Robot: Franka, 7 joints.
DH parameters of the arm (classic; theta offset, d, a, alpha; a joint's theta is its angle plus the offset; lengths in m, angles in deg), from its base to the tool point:
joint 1: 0 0.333 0 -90
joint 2: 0 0 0 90
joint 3: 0 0.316 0.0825 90
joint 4: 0 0 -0.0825 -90
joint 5: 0 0.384 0 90
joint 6: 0 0 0.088 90
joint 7: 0 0.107 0 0
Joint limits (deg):
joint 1: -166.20..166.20
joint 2: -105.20..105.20
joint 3: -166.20..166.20
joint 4: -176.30..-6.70
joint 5: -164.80..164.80
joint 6: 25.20..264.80
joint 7: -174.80..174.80
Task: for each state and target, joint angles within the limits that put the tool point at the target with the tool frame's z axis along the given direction. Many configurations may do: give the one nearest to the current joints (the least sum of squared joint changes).
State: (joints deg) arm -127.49 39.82 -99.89 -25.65 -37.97 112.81 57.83
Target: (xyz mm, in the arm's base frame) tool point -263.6 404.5 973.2 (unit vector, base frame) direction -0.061 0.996 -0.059
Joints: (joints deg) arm -130.69 10.37 -118.27 -66.09 -26.96 141.70 57.83
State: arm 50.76 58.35 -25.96 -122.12 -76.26 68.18 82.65
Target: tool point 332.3 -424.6 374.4 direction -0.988 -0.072 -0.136
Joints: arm 6.57 32.30 -55.72 -105.21 -39.28 73.78 82.65
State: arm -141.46 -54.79 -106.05 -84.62 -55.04 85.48 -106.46
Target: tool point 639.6 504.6 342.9 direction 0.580 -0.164 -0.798
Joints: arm -161.28 -63.92 -130.74 -49.88 -80.63 109.29 -106.46
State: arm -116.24 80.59 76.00 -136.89 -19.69 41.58 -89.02
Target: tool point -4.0 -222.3 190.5 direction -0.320 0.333 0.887
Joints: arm -154.23 68.20 39.59 -141.62 21.01 25.20 -89.02
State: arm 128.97 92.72 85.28 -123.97 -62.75 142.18 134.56
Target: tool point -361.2 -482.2 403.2 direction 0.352 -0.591 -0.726
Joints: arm 158.29 79.38 96.80 -113.30 -53.92 125.47 134.56
